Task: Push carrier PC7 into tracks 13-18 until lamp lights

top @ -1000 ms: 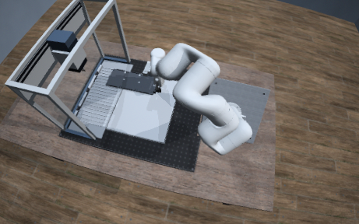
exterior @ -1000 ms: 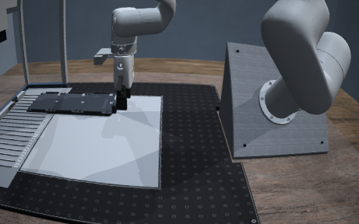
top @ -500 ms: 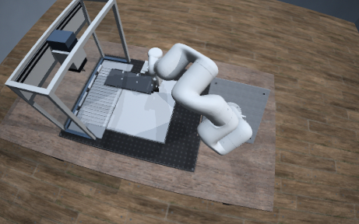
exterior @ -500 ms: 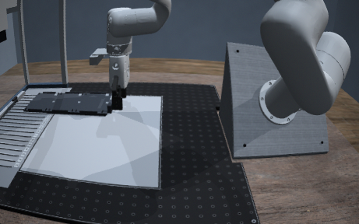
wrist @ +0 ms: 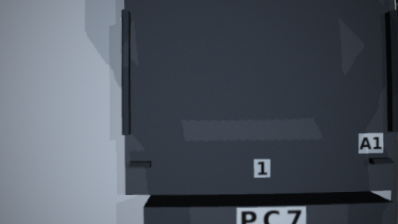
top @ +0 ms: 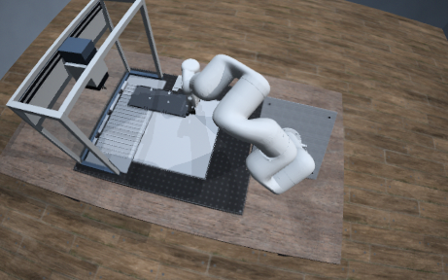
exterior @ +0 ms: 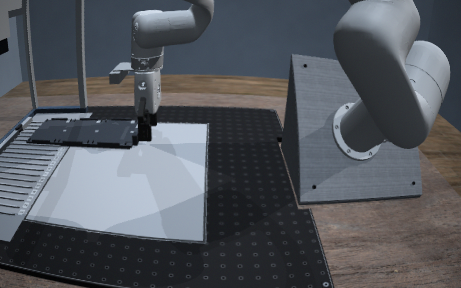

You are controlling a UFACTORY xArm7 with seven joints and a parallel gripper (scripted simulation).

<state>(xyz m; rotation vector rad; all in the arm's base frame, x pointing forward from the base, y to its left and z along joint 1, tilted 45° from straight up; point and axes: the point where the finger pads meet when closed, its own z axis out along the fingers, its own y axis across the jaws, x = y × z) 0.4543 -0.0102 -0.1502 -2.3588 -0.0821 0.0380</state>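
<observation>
Now: hand 140 mm to the right of the pale grey sheet, 20 mm short of it and 20 mm above it. The rest, counted from my hand: carrier PC7 (190 mm ahead, 10 mm to the left, 10 mm below).
</observation>
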